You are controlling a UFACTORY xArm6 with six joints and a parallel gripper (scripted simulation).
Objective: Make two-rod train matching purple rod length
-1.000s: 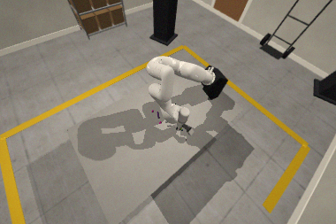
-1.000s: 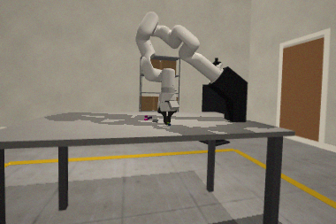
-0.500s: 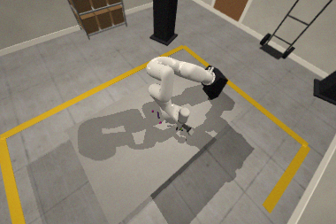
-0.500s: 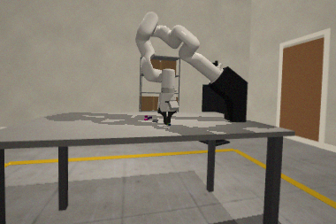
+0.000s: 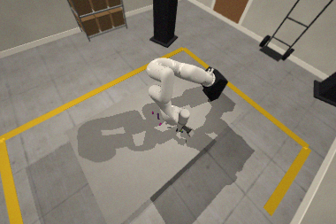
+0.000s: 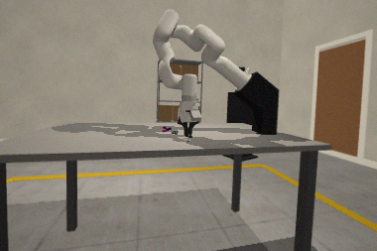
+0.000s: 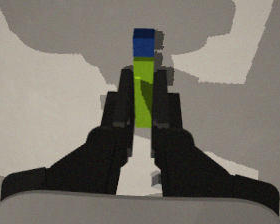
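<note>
Right now the lime rod is 20 mm below my hand. Round my hand: blue rod (30 mm to the left, 20 mm below); purple rod (220 mm to the right, 20 mm below).
</note>
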